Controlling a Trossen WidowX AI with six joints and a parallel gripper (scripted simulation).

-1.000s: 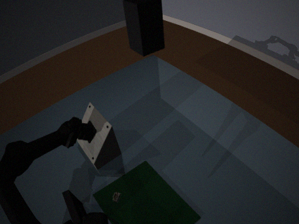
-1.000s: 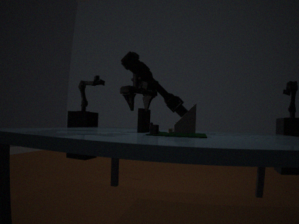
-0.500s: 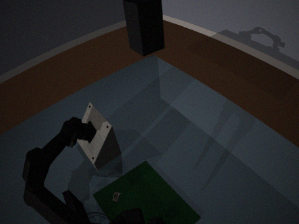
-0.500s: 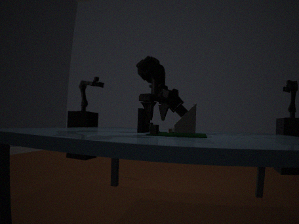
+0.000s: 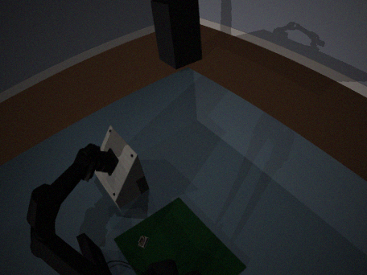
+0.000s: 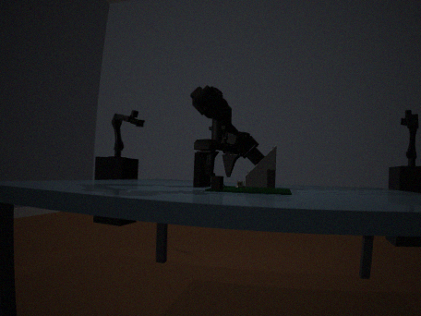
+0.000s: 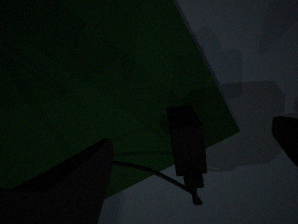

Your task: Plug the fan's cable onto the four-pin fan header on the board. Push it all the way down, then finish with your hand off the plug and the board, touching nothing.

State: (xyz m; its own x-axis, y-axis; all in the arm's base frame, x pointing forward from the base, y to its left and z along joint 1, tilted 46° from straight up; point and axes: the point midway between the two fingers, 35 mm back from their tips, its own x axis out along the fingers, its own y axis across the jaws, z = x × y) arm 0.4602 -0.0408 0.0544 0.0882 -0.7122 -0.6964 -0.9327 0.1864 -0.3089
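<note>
My gripper tip is 1 cm to the left of the black plug and 2 cm above it. Also, from my gripper tip: green board 12 cm behind, 8 cm to the left, 5 cm below; white four-pin header 21 cm behind, 3 cm to the left, 4 cm below; black fan 21 cm behind, 11 cm to the right, 2 cm above.
</note>
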